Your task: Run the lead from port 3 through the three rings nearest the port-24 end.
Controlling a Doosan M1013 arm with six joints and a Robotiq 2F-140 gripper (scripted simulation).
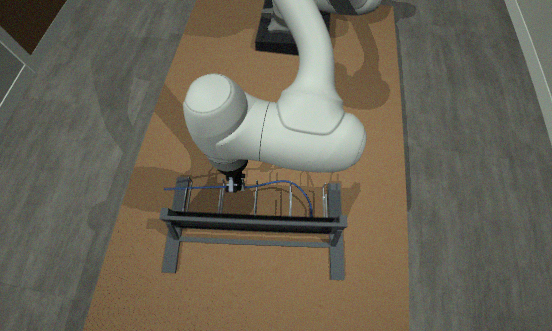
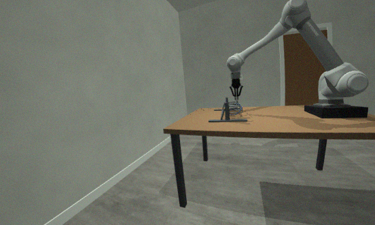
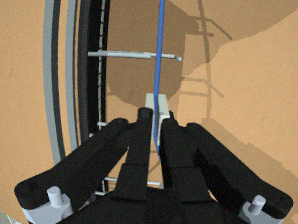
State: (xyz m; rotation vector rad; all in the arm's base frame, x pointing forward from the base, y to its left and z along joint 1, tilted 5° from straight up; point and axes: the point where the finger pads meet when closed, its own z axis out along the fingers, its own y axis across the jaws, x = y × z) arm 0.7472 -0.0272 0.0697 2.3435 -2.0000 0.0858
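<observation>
The dark grey rack lies 9 cm ahead of my hand, 6 cm to the left of it and 6 cm below it.
</observation>
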